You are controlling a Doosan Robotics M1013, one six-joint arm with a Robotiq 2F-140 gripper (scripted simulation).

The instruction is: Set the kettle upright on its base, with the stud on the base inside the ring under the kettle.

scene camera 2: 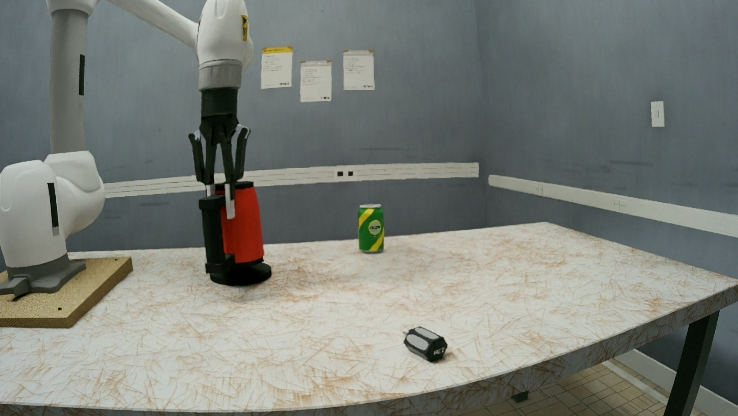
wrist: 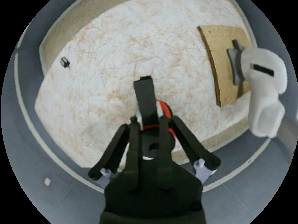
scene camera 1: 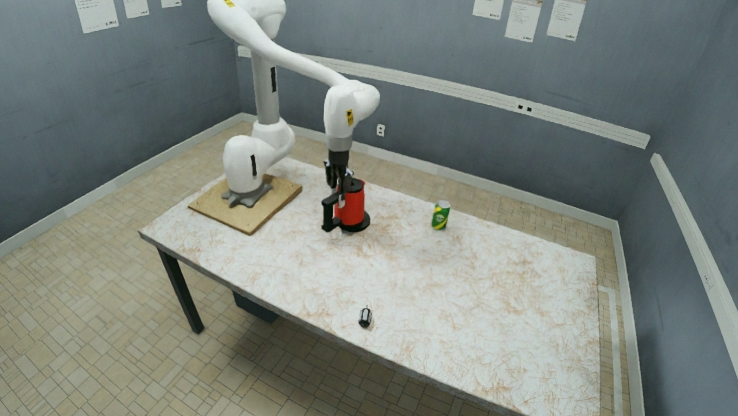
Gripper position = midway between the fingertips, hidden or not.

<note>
In view: my gripper [scene camera 2: 221,217] and a kettle base [scene camera 2: 249,275].
My gripper also shows in the wrist view [wrist: 149,107] and in scene camera 1 [scene camera 1: 337,204].
</note>
